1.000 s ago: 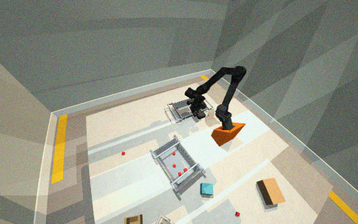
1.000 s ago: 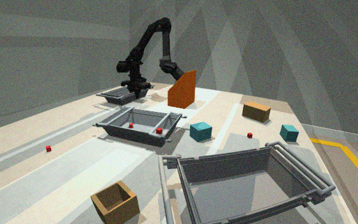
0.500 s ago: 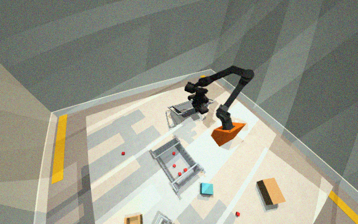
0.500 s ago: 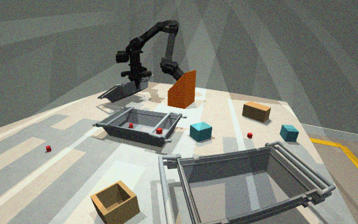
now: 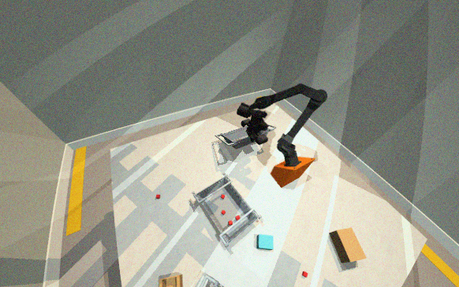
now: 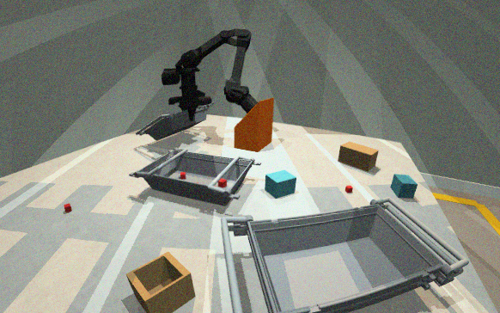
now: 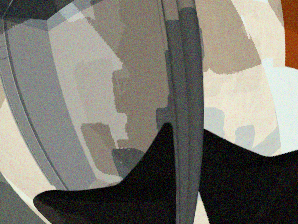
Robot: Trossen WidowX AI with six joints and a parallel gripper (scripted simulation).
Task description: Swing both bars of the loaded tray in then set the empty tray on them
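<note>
Right now my gripper tip is 70 mm to the left of the tray and 10 mm past it.
</note>
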